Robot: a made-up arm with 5 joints.
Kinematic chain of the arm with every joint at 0, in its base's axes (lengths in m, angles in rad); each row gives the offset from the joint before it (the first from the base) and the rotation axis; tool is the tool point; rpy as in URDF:
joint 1: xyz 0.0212 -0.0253 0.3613 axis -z
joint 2: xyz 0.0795 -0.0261 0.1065 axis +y
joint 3: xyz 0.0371 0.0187 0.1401 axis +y
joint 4: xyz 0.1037 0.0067 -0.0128 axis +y
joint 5: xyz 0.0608 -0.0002 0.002 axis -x
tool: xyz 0.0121 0.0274 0.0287 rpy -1.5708 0 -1.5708
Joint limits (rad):
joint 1: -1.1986..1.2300
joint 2: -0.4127..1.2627
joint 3: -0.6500..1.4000
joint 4: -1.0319..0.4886
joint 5: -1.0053..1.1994
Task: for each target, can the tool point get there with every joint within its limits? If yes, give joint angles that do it. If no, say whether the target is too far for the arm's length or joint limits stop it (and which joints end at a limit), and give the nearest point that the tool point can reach.
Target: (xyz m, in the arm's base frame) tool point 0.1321 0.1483 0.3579
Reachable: yes | joints -0.8145 0.8258 0.6283 0.2748 0.6830
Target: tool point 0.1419 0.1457 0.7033
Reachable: yes | joints -0.7743 -0.2853 -0.0606 -0.9141 1.0196
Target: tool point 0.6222 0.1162 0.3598
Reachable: no: too far | nearest point 0.3992 0.0637 0.4058 | short by 0.234 m
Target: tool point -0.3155 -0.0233 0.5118
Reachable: no: joint limits stop it (at a limit: joint 1, joint 2, joint 3, joint 4) | nearest point 0.0055 0.0383 0.4462 | short by 0.333 m
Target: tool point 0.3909 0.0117 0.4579
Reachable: yes | joints -0.0582 1.0418 -0.3785 -0.4949 -0.3370
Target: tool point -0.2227 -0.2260 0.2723
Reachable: no: joint limits stop it (at a limit: joint 1, joint 2, joint 4, joint 5) | nearest point 0.0551 -0.1520 0.3125 | short by 0.290 m
